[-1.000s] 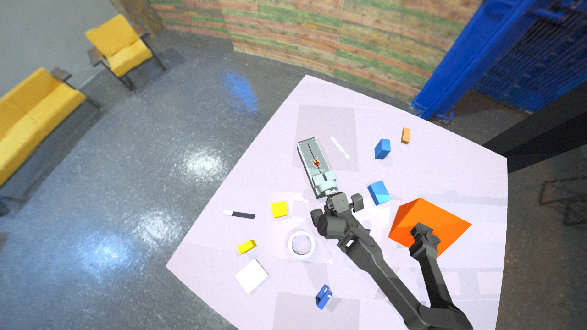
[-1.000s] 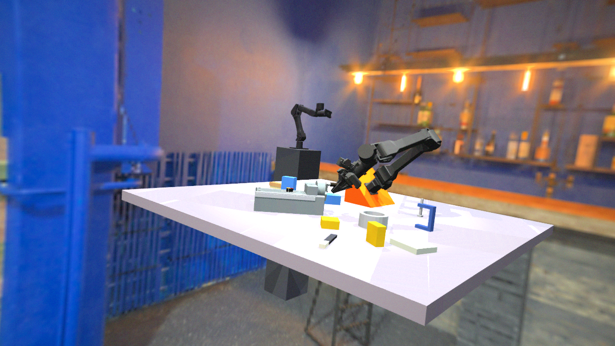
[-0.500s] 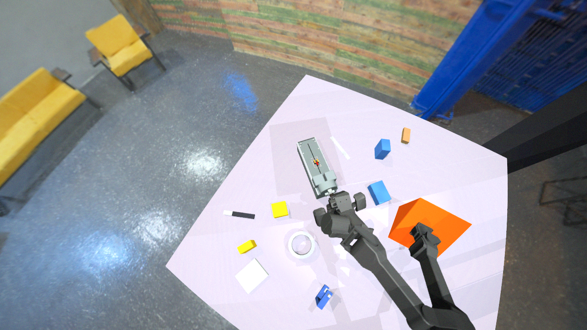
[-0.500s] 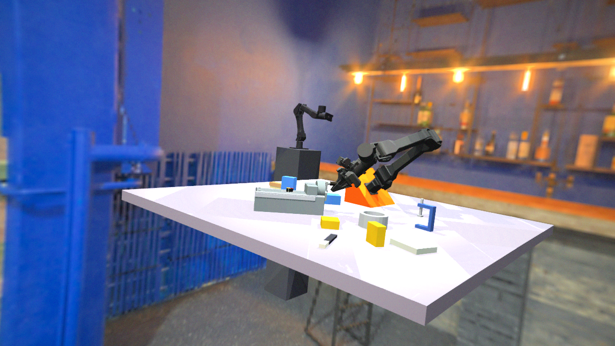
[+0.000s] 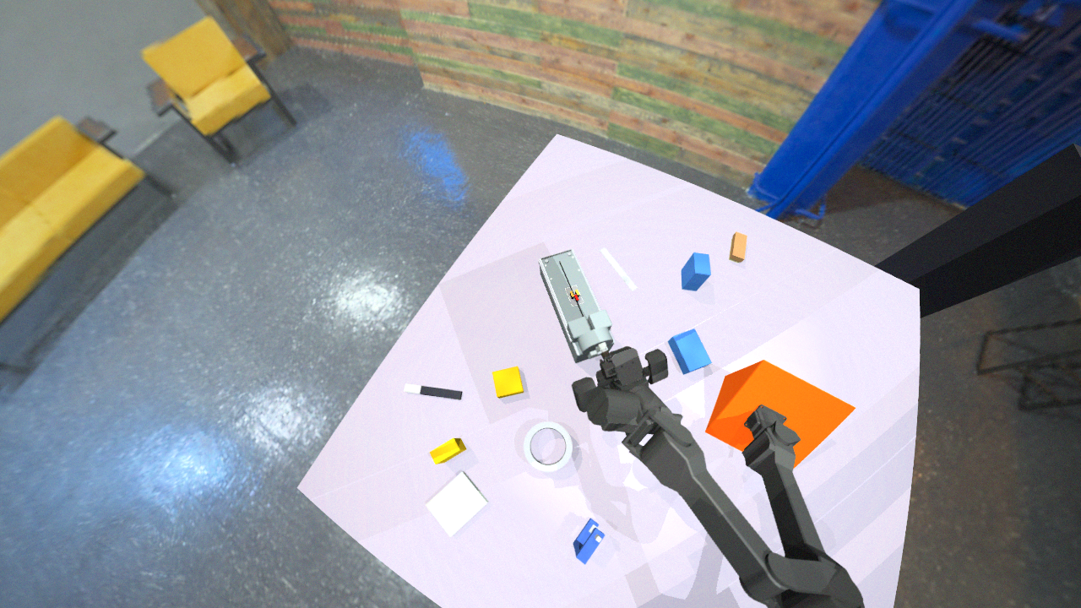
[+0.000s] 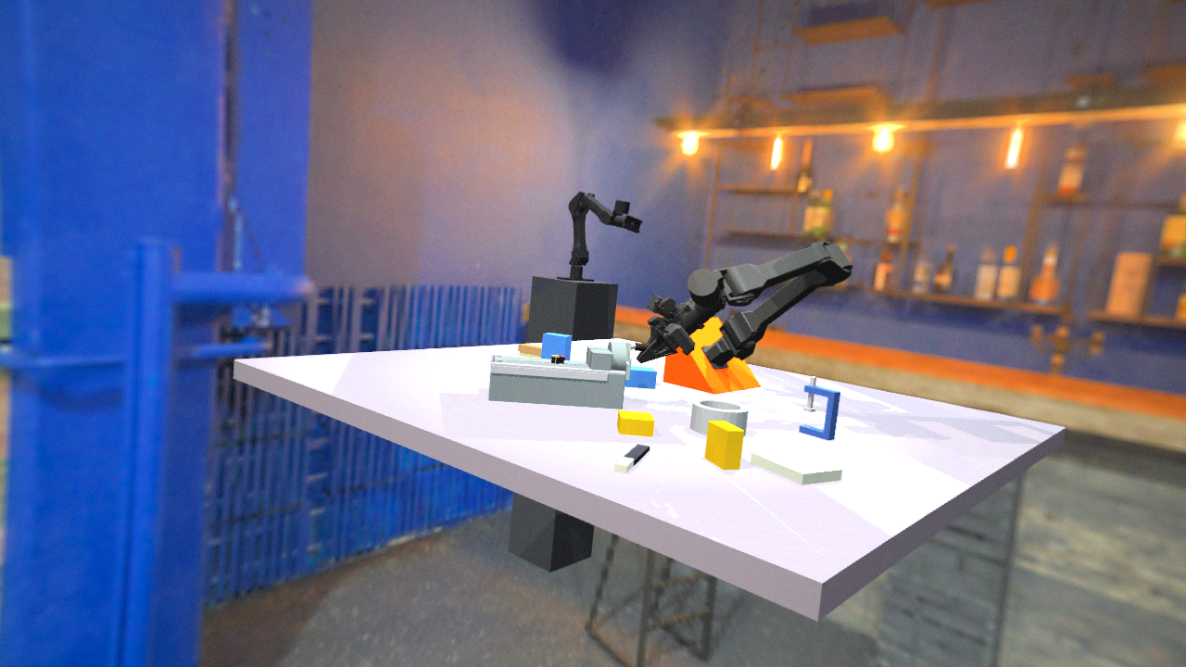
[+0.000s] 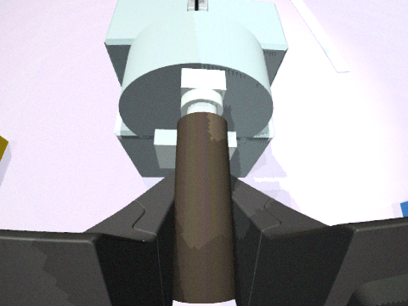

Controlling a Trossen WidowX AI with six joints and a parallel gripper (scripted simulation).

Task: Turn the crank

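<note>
Now: the brown crank handle 10 mm behind my gripper tip, 10 mm to the left of it and 30 mm above it. Also, from my gripper tip: metal strip (70 mm ahead, 270 mm to the right, 90 mm below); then blue clamp (140 mm behind, 330 mm to the left, 40 mm below); then red pointer (120 mm ahead, 100 mm to the right, 10 mm below).
</note>
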